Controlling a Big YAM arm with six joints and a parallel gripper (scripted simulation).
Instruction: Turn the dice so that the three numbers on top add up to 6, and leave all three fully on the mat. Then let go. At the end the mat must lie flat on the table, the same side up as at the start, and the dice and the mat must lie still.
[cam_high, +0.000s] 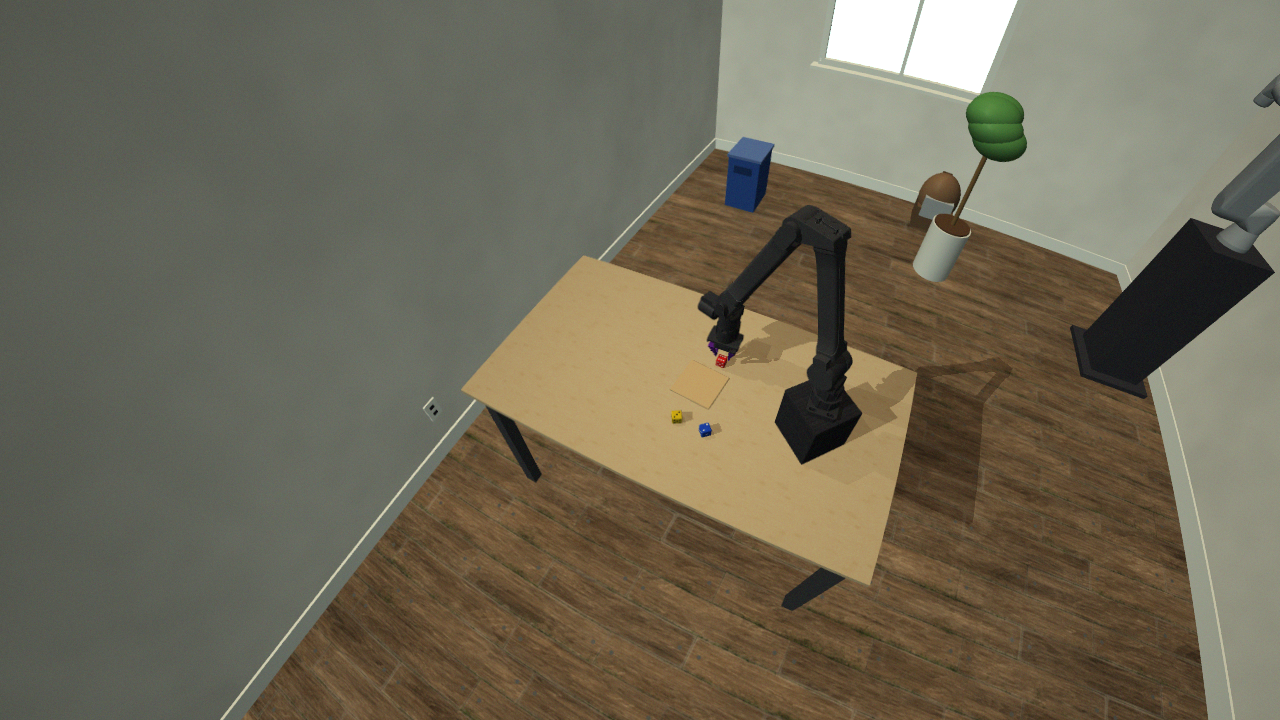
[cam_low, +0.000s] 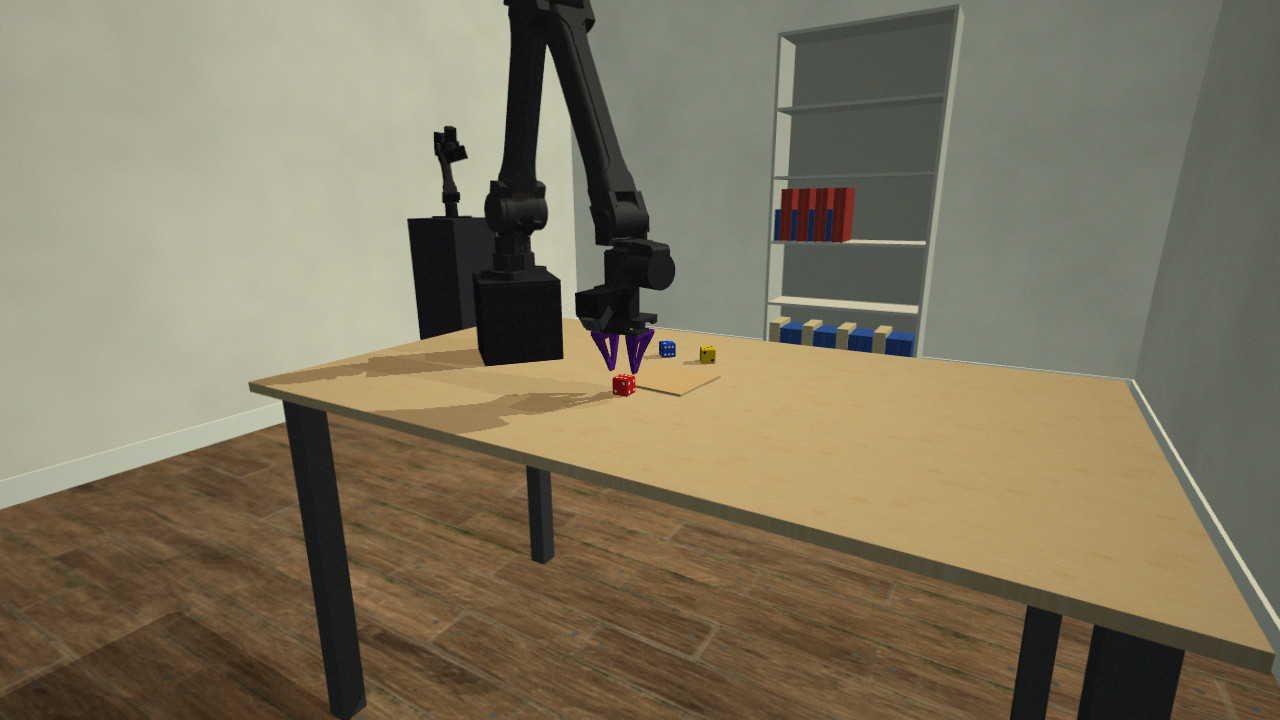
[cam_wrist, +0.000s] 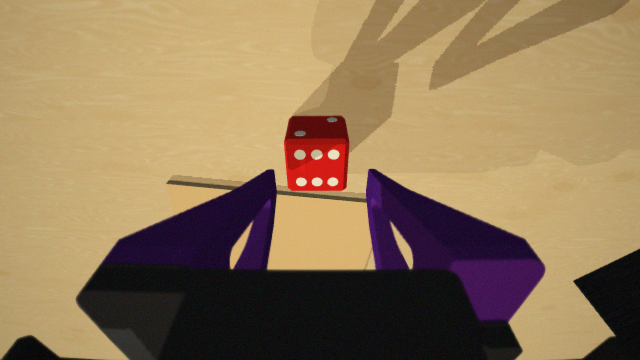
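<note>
Now: hand 30 mm above the red die. The rest, counted from my hand: blue die (260 mm to the left, 40 mm behind, 30 mm below); then yellow die (260 mm to the left, 50 mm ahead, 30 mm below); then tan mat (100 mm to the left, 40 mm below, 40 mm ahead).
</note>
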